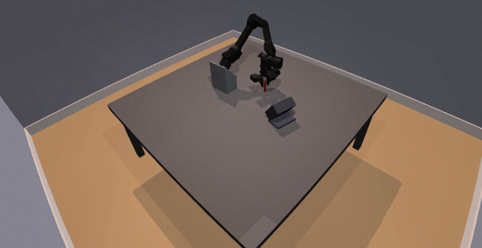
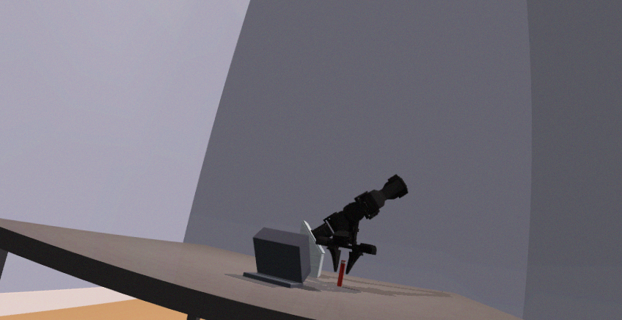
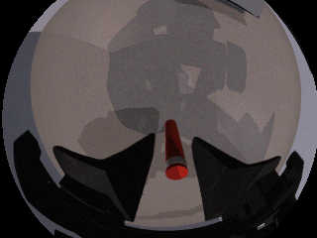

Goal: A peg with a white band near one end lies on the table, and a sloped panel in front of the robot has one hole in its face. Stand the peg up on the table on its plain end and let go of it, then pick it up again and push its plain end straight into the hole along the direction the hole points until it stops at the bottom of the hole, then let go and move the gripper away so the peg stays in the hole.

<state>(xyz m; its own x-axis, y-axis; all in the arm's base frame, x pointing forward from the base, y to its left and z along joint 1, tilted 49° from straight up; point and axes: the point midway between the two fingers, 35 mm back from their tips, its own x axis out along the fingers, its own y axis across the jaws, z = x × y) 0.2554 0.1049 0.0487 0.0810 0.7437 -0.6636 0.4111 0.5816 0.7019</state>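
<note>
Now: the sloped panel 210 mm ahead of my gripper tip, 170 mm to the right of it and 30 mm above it. The rest, counted from my gripper tip: flat base plate: 230 mm ahead, 170 mm to the right, 40 mm below; red peg: 20 mm above.
</note>
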